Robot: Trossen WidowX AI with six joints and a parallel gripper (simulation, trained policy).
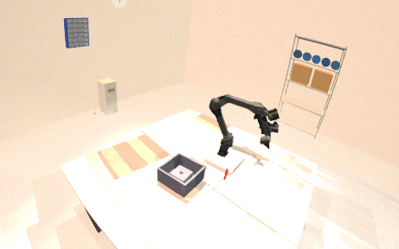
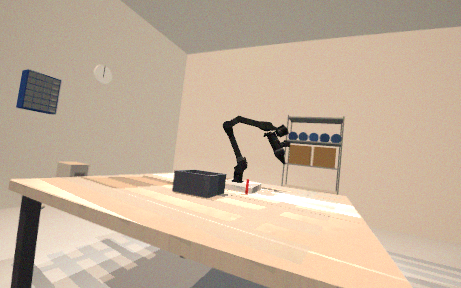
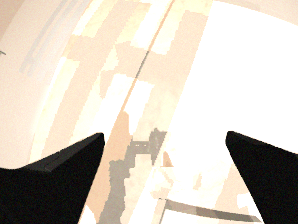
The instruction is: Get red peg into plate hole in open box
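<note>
The red peg lies 250 mm ahead of my gripper tip, 170 mm to the right of it and 150 mm below it. The rest, counted from my gripper tip: dark grey box 410 mm ahead, 370 mm to the right, 160 mm below.
</note>
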